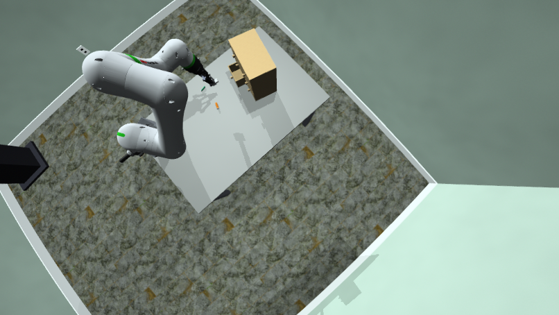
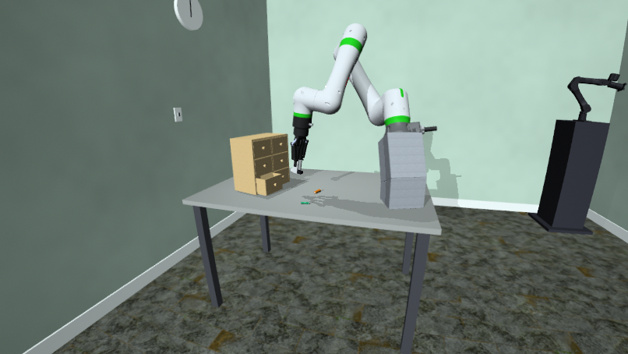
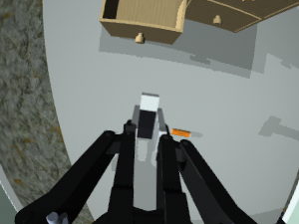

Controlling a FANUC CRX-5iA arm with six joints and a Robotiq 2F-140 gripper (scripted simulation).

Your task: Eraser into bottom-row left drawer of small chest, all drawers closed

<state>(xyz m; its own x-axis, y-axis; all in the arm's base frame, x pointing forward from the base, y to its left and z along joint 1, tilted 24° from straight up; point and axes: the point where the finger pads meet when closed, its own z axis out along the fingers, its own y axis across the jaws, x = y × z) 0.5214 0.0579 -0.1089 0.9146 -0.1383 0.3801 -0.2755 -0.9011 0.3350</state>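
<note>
Now: hand 3 cm above the eraser and 1 cm short of it. The rest, counted from my hand: green stick: 16 cm below, 11 cm to the left, 7 cm behind; orange stick: 16 cm below, 9 cm behind, 8 cm to the right.
</note>
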